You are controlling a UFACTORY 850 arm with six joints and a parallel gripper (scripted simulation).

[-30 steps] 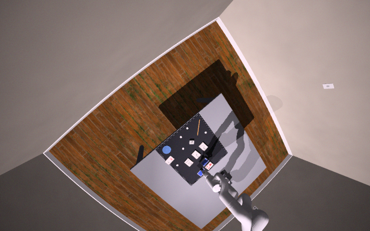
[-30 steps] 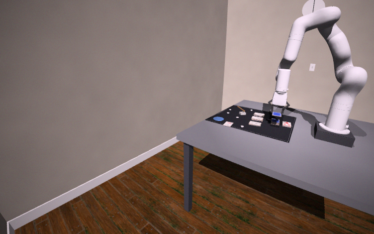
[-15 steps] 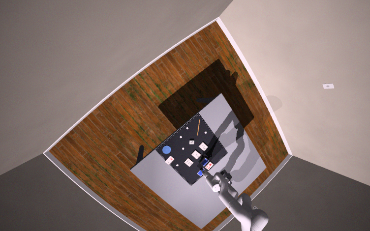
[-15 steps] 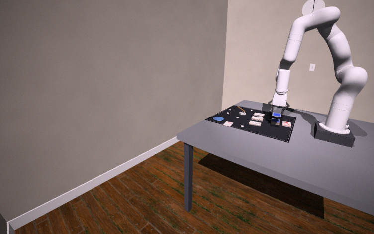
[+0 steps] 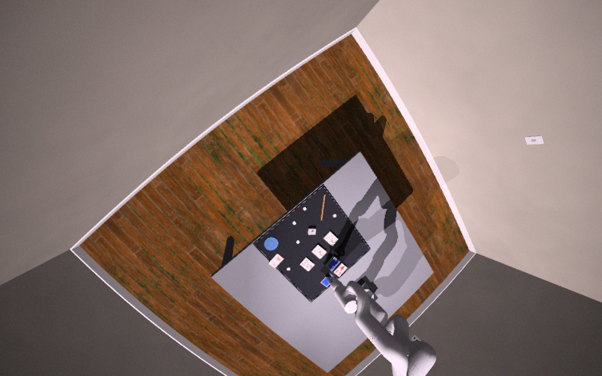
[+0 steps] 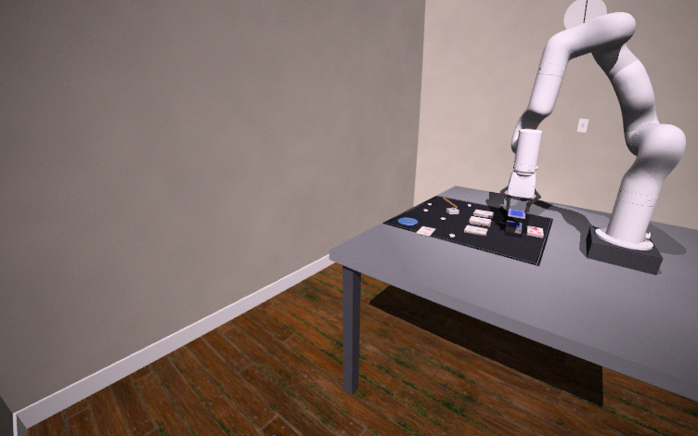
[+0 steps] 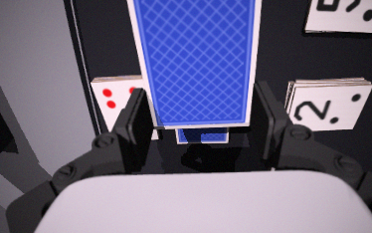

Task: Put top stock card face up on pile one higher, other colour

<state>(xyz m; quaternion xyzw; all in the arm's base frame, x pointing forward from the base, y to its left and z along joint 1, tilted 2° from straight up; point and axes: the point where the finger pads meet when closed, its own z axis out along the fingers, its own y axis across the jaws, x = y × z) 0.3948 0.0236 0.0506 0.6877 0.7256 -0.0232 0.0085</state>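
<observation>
Now: the red 4 card 30 mm to the left of my hand and 10 mm below it. The rest, counted from my hand: red 4 (90 mm behind, 70 mm to the right, 110 mm below); then black 5 (140 mm ahead, 50 mm to the left, 110 mm below); then black 2 (150 mm ahead, 70 mm to the right, 100 mm below).
</observation>
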